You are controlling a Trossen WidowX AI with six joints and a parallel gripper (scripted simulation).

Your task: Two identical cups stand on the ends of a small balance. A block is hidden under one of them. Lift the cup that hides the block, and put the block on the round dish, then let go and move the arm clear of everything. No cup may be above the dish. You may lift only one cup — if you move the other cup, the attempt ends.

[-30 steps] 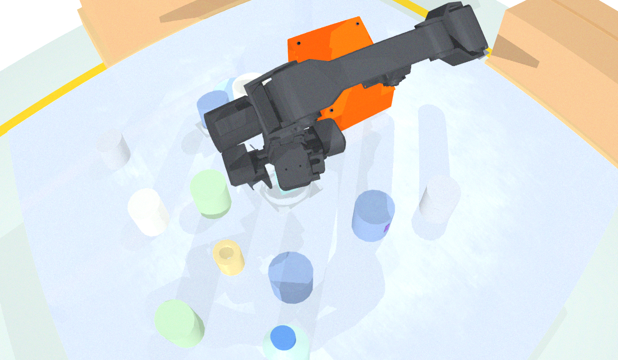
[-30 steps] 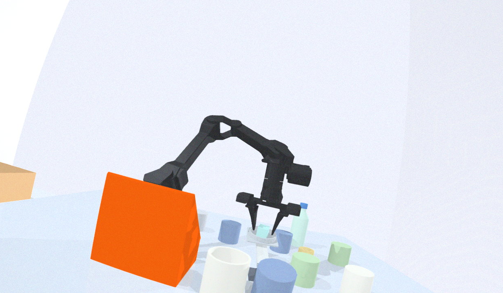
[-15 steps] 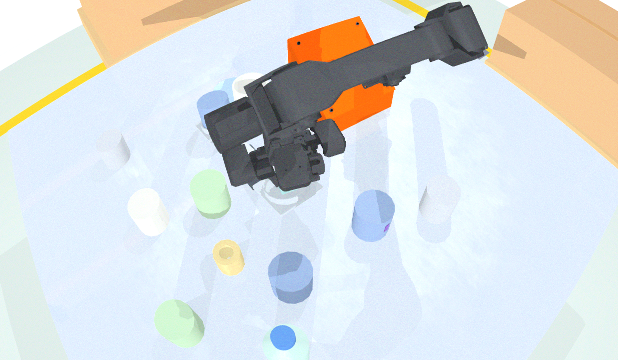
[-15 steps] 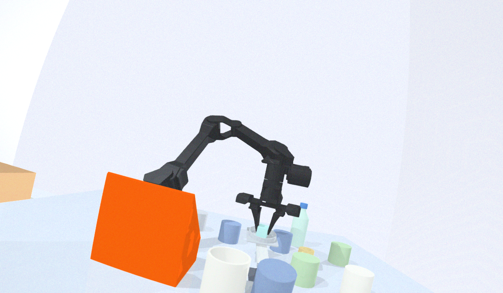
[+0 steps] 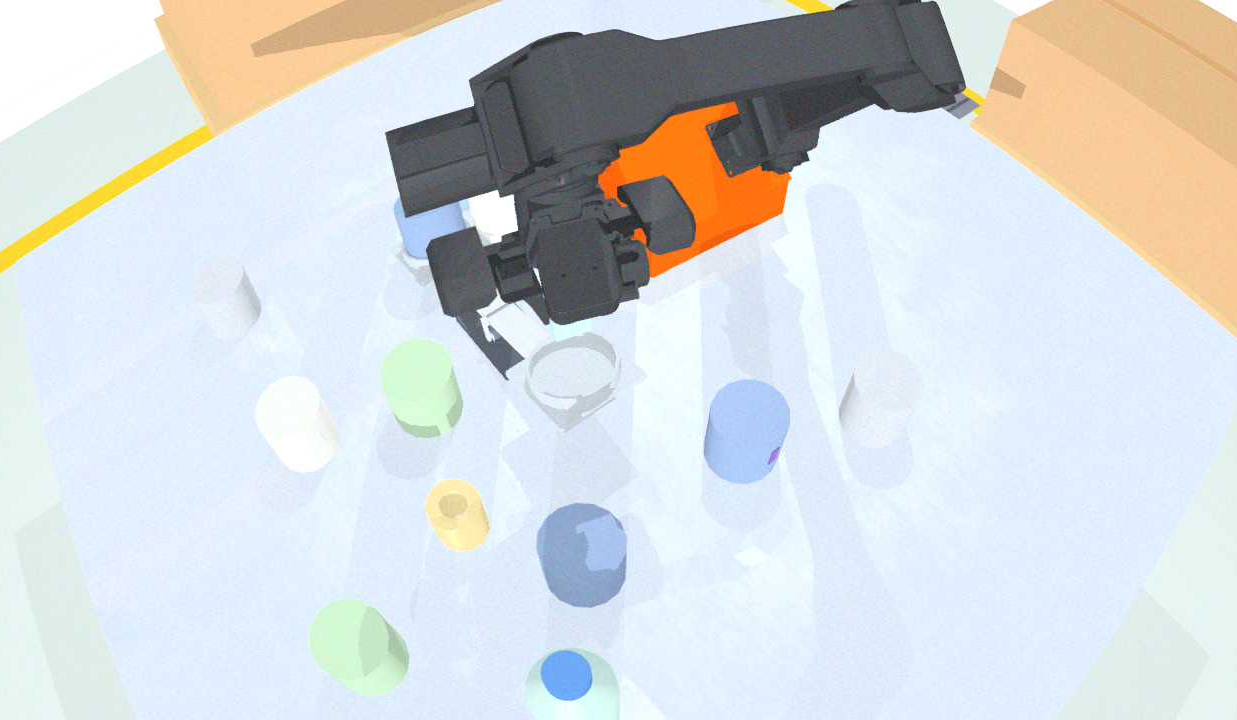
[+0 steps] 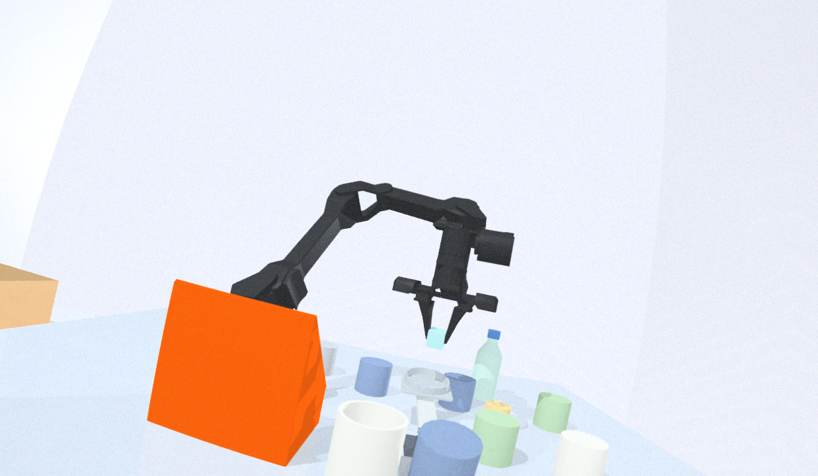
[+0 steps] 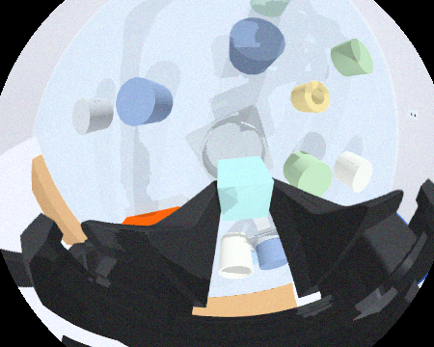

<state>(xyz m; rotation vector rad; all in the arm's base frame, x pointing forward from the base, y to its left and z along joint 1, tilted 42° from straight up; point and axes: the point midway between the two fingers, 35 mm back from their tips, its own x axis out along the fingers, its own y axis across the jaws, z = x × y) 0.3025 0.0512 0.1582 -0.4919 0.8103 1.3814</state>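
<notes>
Now: gripper tip 26 cm to the left of the white round vessel, 11 cm above it and 7 cm past it. Also, from my gripper tip: pale teal block 1 cm above; yellow ring 15 cm ahead, 13 cm below, 4 cm to the left; balance 12 cm to the right, 11 cm below, 1 cm ahead.
</notes>
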